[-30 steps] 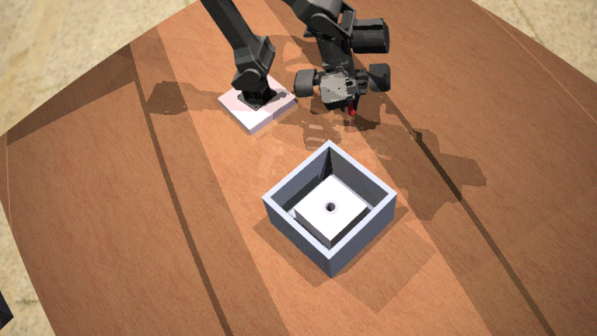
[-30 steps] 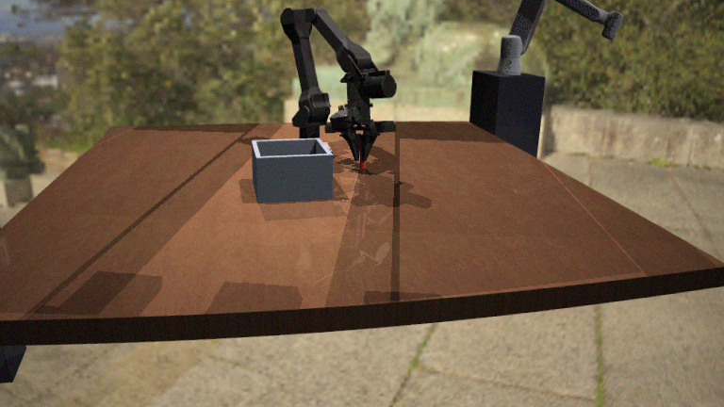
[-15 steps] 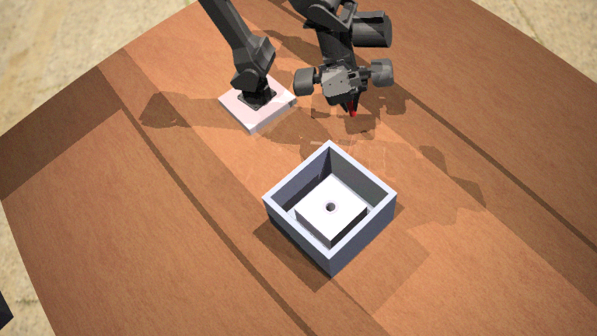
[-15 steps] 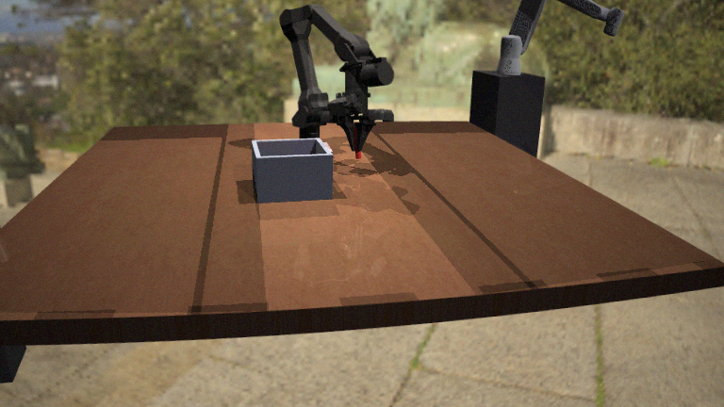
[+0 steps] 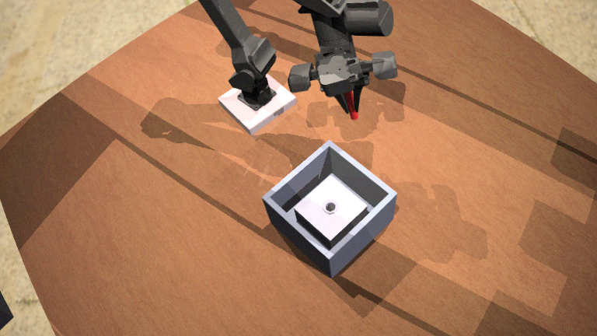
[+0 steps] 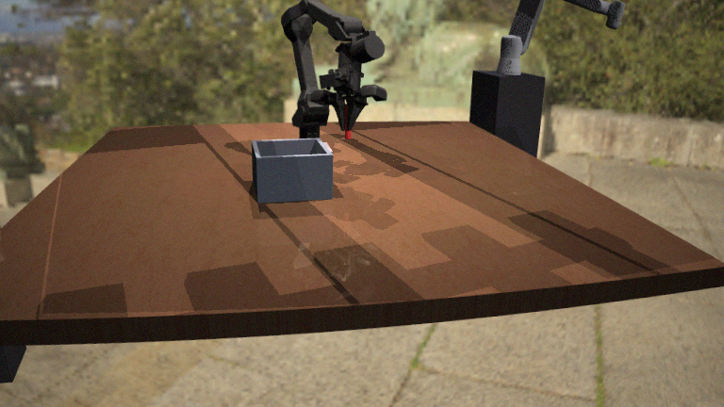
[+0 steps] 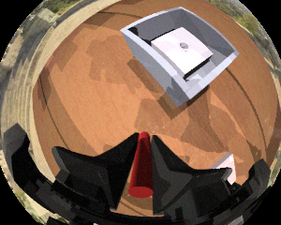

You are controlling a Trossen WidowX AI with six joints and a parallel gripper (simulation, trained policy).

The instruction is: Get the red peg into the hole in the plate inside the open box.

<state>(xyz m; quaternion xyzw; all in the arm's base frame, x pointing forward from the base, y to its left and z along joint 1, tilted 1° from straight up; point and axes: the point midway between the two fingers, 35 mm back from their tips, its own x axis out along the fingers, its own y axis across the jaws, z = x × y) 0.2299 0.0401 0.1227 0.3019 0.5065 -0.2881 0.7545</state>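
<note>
Now: the grey box 7 cm ahead of my gripper tip, 15 cm to the right of it and 9 cm below it. The rest, counted from my gripper tip: red peg (1 cm behind, 1 cm to the left, 2 cm above).
</note>
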